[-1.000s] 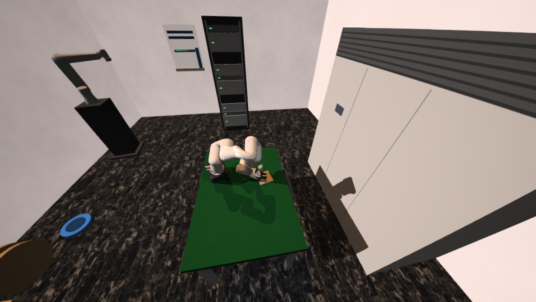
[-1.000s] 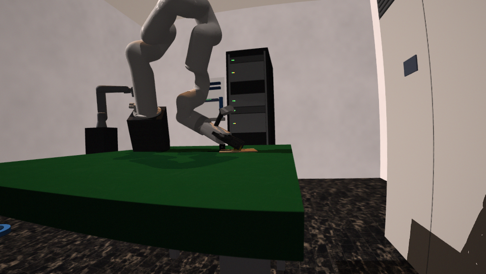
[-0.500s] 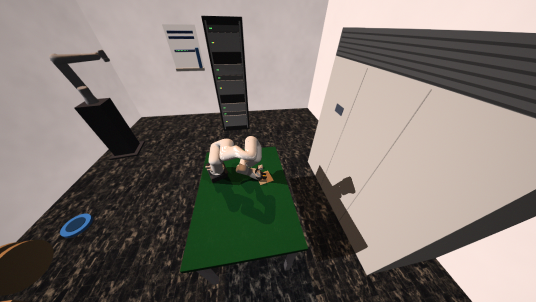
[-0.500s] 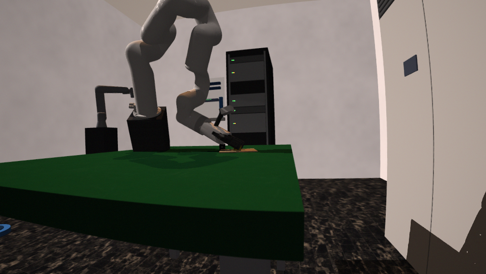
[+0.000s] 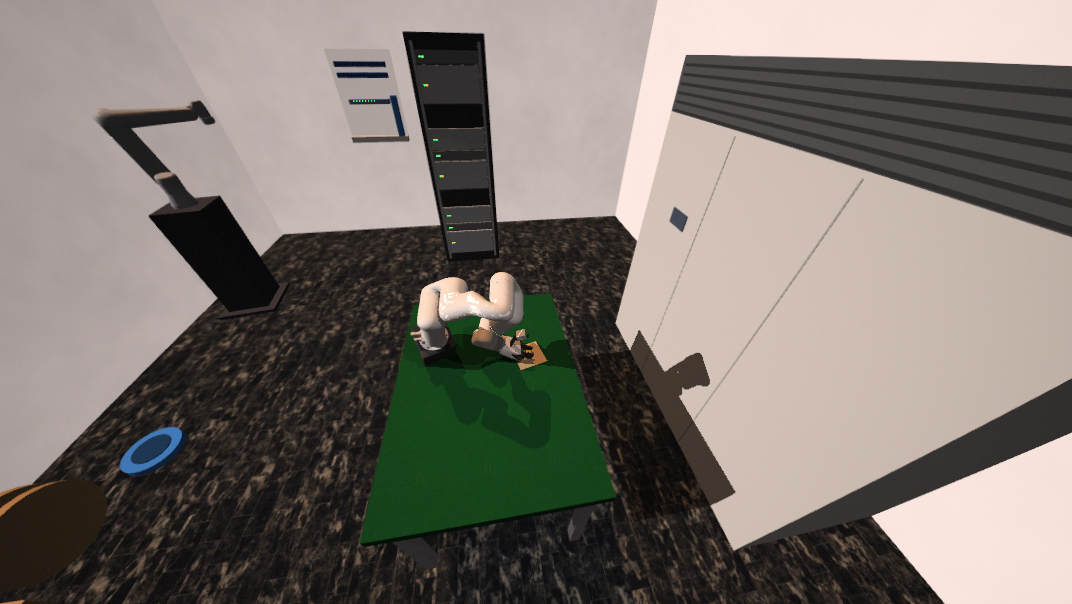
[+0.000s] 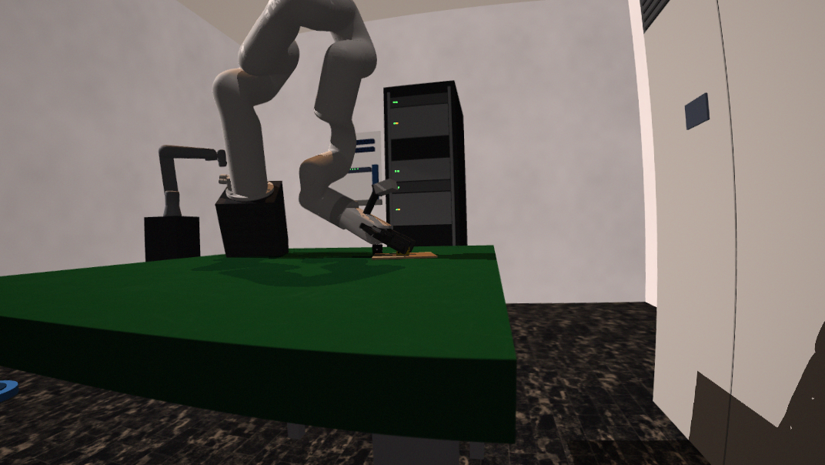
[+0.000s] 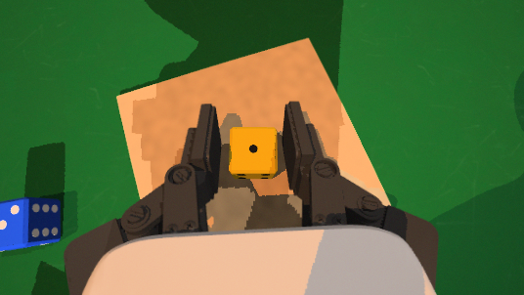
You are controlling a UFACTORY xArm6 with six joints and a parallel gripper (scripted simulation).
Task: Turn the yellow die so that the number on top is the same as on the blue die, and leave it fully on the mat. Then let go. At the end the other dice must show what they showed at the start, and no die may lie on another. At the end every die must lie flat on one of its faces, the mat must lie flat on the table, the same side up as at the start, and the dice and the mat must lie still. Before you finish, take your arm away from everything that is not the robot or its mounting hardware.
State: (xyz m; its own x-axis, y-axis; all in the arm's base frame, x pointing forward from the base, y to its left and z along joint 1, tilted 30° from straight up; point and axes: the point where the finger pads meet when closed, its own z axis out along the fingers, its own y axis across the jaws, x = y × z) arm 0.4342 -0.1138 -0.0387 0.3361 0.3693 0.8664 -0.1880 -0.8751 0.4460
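Now: the yellow die 10 mm below my hand. Also, from my hand: black die: 80 mm behind, 110 mm to the left, 20 mm below; blue die: 10 mm behind, 130 mm to the left, 20 mm below; mat: 30 mm below.
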